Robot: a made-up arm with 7 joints.
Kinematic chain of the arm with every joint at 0, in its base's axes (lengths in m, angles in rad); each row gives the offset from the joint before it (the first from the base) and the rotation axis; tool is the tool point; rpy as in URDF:
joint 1: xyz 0 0 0.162 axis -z
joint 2: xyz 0 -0.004 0.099 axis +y
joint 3: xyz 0 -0.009 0.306 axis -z
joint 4: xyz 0 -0.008 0.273 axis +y
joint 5: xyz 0 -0.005 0.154 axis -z
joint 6: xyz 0 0 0.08 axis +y
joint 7: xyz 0 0 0.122 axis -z
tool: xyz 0 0 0 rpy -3.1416 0 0
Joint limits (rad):
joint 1: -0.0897..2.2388
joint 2: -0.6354..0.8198
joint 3: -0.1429..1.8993
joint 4: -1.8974..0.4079
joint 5: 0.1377..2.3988
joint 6: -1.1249..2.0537
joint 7: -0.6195..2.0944
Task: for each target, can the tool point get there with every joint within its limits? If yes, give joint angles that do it. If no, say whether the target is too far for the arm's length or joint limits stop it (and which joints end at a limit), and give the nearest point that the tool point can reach.
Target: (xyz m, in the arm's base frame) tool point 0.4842 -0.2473 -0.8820
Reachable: no: too far | nearest point 0.4123 -0.2106 0.4398 | short by 1.324 m
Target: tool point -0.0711 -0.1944 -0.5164
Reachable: no: joint limits stop it (at a limit: joint 1, joint 2, joint 3, joint 4, joint 6) | nearest point -0.0822 -0.4269 0.4417 | short by 0.986 m
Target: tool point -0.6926 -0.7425 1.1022
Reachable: no: too far | nearest point -0.4742 -0.5251 0.8703 | short by 0.386 m
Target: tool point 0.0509 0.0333 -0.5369
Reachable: no: joint limits stop it (at a limit: joint 1, joint 2, joint 4, joint 5) | nearest point 0.2709 0.3389 0.4221 | short by 1.030 m
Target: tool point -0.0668 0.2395 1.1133
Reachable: yes | joints 0.8257 -0.1784 0.7032 -0.2618 0.9195 -0.7514 0.9144
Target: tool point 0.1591 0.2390 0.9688
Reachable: yes | joints 1.6435 0.0221 0.7069 -1.4298 0.4873 0.8286 0.9854
